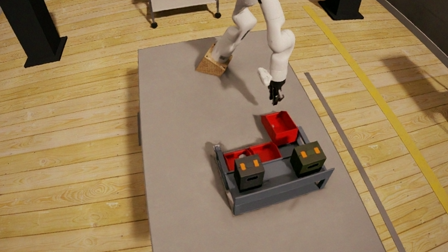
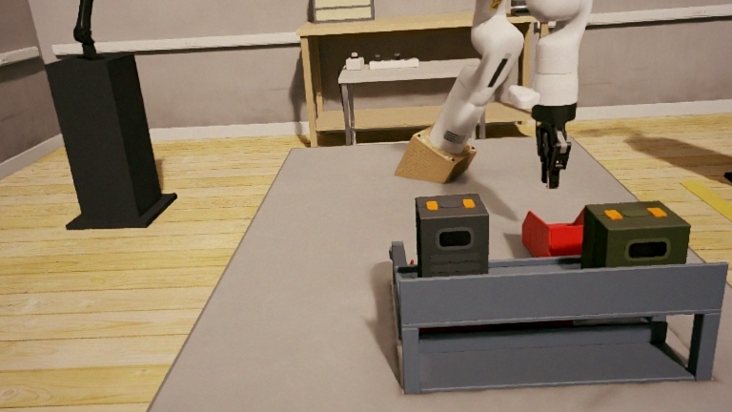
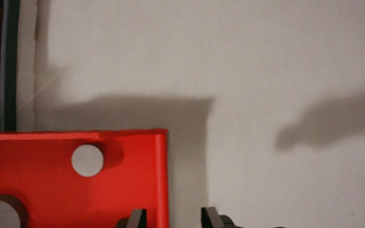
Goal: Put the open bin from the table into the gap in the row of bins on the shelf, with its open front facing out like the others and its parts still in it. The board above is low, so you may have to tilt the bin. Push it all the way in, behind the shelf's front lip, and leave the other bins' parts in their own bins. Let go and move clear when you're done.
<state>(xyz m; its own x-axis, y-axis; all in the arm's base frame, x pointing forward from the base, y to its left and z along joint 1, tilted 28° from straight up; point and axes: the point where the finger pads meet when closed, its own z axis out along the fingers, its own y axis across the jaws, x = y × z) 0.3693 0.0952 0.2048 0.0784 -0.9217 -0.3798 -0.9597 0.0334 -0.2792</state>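
My hand is 11 cm above the grey round part, 7 cm short of it and 2 cm to the left of it. The rest, counted from my hand: dark grey box: 35 cm ahead, 20 cm to the right, 3 cm above; then green box: 34 cm ahead, 3 cm to the left, 2 cm above; then grey shelf: 28 cm ahead, 9 cm to the right, 6 cm below.
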